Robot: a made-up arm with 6 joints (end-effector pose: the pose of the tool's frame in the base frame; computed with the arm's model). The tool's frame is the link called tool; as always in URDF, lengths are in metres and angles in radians.
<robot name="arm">
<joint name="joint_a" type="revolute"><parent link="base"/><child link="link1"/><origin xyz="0.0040 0.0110 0.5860"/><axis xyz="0 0 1"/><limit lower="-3.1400" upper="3.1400"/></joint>
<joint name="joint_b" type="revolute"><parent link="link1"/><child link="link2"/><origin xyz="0.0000 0.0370 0.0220"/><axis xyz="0 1 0"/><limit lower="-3.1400" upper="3.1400"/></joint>
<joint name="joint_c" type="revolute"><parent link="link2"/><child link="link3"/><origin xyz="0.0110 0.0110 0.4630"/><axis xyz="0 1 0"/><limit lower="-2.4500" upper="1.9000"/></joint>
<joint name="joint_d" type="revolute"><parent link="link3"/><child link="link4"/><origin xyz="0.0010 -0.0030 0.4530"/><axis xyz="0 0 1"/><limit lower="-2.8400" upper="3.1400"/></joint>
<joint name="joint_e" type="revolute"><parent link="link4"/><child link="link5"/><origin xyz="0.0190 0.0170 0.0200"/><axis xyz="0 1 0"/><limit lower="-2.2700" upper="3.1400"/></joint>
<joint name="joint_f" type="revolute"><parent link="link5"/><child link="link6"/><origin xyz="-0.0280 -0.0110 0.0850"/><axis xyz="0 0 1"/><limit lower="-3.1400" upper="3.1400"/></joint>
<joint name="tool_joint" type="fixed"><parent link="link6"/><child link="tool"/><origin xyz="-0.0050 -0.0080 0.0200" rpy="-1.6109 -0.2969 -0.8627"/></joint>
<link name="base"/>
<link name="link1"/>
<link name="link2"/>
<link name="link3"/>
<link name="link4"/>
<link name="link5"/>
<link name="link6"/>
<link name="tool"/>
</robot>
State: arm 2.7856 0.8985 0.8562 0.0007 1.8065 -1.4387
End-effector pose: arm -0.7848 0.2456 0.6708 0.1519 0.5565 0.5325 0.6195
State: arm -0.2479 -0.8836 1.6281 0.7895 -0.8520 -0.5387
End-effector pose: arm -0.0437 0.0092 1.3290 -0.4724 0.3704 -0.3756 0.7061
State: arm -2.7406 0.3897 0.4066 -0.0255 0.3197 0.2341
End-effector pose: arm -0.5495 -0.2687 1.4226 0.2779 0.8406 -0.4242 0.1904
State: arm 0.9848 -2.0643 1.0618 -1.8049 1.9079 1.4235
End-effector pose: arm -0.3824 -0.7096 0.6211 0.1410 0.0906 0.4066 0.8981
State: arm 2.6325 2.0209 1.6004 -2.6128 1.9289 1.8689
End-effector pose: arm -0.2436 0.1728 -0.0541 -0.8310 -0.3892 -0.3974 0.0076
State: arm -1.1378 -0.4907 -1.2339 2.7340 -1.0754 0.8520
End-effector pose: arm -0.2836 0.6664 1.0245 -0.5560 -0.6378 0.5010 0.1819
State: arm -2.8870 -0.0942 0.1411 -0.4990 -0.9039 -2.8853
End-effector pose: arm 0.0954 -0.0644 1.5904 -0.7183 0.4552 -0.0410 0.5245
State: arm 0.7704 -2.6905 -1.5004 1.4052 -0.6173 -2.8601
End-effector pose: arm 0.2090 0.1902 -0.0539 0.7558 -0.4048 0.1930 0.4771
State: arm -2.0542 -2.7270 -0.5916 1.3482 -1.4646 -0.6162
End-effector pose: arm 0.0123 0.1163 -0.2483 0.6836 0.7170 -0.0845 0.1070
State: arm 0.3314 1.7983 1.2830 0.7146 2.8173 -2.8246
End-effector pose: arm 0.3688 0.2495 0.1089 -0.3469 -0.7140 0.5479 0.2641
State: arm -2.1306 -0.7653 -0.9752 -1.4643 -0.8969 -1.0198
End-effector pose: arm 0.5479 0.6312 0.8614 -0.6642 0.4924 0.4241 0.3695
